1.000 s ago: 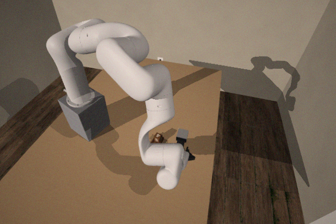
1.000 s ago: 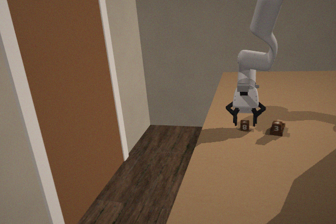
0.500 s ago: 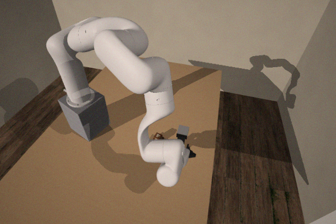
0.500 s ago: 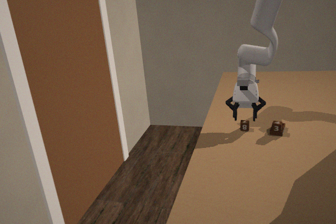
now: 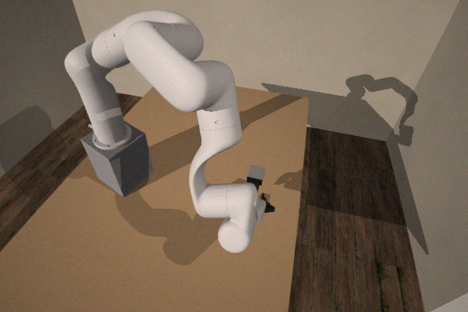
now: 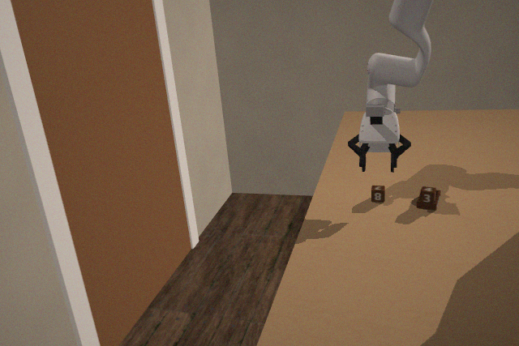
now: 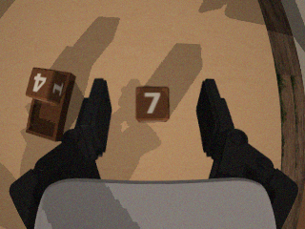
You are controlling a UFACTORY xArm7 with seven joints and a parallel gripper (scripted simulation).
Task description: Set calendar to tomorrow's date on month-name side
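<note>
Now: hand 1 cm to the right of the digit cube and 7 cm above it. Round my hand: brown calendar tray 12 cm behind, 8 cm below.
</note>
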